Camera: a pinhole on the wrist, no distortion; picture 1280 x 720 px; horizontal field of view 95.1 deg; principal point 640.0 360.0 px. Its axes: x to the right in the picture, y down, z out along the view. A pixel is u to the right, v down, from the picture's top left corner.
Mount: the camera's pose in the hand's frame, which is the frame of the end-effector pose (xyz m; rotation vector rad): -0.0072 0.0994 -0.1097 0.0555 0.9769 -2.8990
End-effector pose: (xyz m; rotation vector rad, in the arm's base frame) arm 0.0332 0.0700 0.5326 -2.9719 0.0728 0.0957
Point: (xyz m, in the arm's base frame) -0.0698 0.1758 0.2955
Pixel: 748.2 205.8
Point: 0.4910 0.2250 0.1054
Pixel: 97.3 239.4
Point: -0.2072 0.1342 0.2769
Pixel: 953.8 98.9
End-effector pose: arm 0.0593 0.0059 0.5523 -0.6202 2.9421 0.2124
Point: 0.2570 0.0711 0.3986
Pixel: 945.9 210.6
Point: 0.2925 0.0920 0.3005
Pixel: 908.7 156.3
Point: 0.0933 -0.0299 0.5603
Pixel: 690.5 550.0
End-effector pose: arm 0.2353 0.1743 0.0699 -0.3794 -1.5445 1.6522
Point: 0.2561 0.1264 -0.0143
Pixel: 971.0 109.0
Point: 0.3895 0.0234 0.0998
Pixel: 1185.2 563.5
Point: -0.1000 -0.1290 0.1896
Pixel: 576.9 84.6
